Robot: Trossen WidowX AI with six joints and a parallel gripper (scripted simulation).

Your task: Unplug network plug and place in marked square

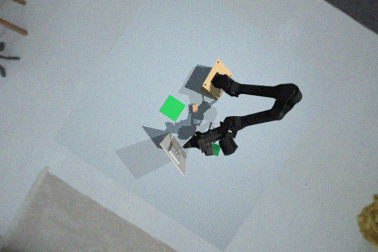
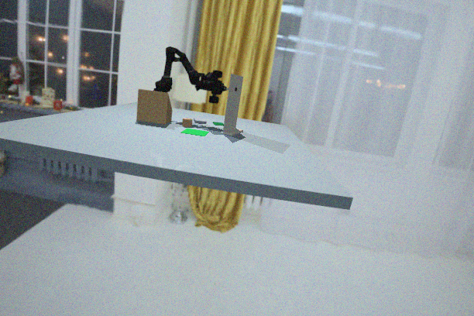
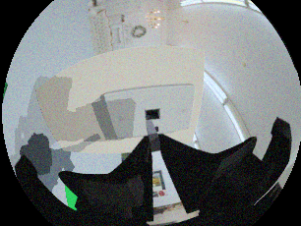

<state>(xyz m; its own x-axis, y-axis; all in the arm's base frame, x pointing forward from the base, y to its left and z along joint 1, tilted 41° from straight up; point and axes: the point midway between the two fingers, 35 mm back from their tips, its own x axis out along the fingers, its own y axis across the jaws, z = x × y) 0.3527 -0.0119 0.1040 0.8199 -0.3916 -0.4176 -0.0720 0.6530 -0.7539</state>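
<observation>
The green marked square lies 110 mm behind my gripper tip, 170 mm to the right of it and 230 mm below it. From my gripper tip the other things lie so: grey upright panel: 60 mm ahead, 20 mm to the right, 90 mm below; plug: 10 mm ahead; tan cube: 190 mm behind, 50 mm to the right, 210 mm below.
</observation>
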